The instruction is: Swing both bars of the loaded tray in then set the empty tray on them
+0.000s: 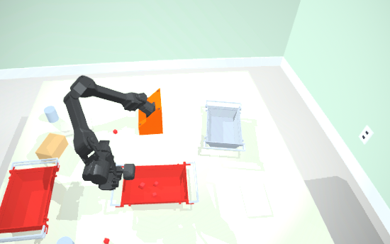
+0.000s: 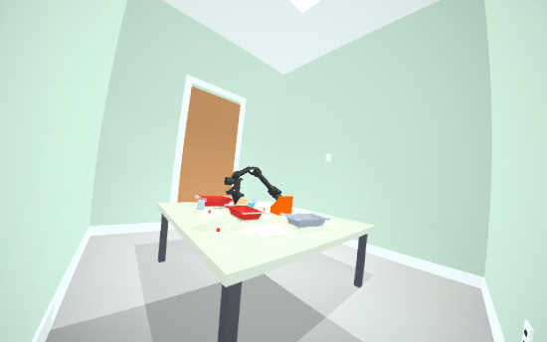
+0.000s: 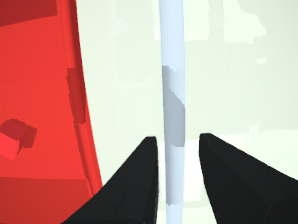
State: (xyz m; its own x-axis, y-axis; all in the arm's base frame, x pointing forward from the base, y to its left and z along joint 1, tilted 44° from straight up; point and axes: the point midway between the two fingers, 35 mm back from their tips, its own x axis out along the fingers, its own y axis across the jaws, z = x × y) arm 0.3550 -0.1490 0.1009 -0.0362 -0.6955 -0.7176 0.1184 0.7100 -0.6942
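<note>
The grey tray is 27 cm behind my gripper tip, 52 cm to the left of it and 2 cm below it. Also, from my gripper tip: tan block (25 cm behind, 29 cm to the right, 3 cm below); cyan cube (29 cm behind, 15 cm to the right, 4 cm below).
</note>
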